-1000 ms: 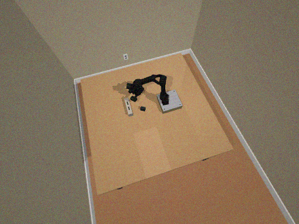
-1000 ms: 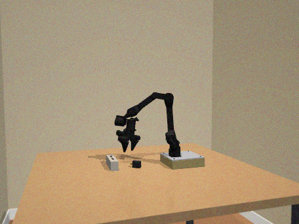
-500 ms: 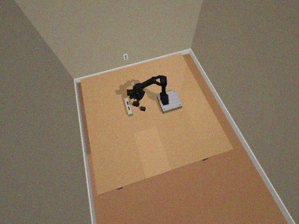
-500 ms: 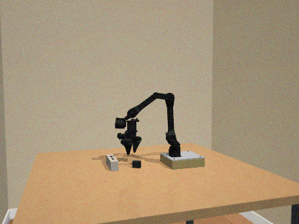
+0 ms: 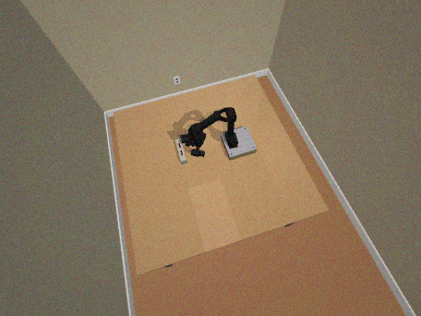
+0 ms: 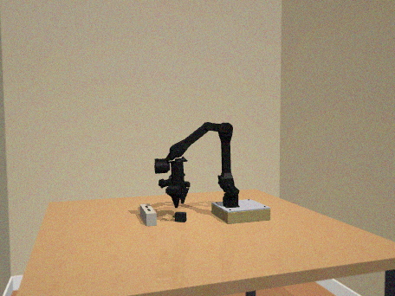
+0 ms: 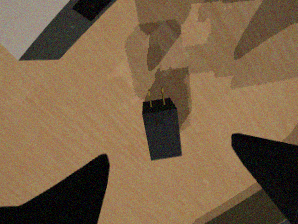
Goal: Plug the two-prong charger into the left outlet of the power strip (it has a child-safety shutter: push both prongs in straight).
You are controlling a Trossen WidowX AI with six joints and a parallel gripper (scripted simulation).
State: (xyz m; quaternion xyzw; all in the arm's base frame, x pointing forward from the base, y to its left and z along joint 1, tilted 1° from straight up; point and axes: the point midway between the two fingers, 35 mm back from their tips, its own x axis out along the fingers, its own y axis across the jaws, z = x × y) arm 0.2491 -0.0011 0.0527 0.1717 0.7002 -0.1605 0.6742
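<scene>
Right now my gripper tip is 50 mm above the black two-prong charger and 10 mm short of it.
</scene>
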